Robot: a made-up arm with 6 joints.
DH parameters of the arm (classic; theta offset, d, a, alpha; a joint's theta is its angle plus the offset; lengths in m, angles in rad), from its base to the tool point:
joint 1: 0 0.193 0 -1.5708
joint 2: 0.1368 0 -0.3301 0
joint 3: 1.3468 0 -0.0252 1.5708
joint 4: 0 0.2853 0 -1.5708
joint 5: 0 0 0.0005 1.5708
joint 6: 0 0.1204 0 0
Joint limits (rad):
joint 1: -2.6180..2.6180
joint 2: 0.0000..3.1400
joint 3: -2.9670..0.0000
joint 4: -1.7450..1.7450
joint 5: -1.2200..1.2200
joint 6: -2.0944..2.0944
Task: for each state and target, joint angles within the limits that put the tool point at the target. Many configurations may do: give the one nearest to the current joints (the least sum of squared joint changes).
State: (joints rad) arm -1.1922 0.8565 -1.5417 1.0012 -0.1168 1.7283
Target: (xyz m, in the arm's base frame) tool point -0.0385 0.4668 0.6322
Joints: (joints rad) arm -1.5097 0.0430 -1.8094 0.9915 -0.1030 1.7283
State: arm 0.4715 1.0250 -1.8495 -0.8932 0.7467 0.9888
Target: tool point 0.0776 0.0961 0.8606
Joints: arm 1.0517 1.1851 -2.1226 -0.8224 0.2211 0.9888
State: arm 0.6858 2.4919 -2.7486 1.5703 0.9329 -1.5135
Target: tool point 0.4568 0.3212 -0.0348
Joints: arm 0.4162 2.9579 -2.0444 1.3043 1.2167 -1.5135
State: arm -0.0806 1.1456 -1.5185 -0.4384 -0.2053 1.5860
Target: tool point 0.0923 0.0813 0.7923
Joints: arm 0.4411 0.9910 -1.5822 -0.6351 -0.5020 1.5860
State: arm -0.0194 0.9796 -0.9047 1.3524 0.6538 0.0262
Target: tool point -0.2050 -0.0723 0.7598
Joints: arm 0.5135 0.4133 -1.6795 1.4150 0.3186 0.0262
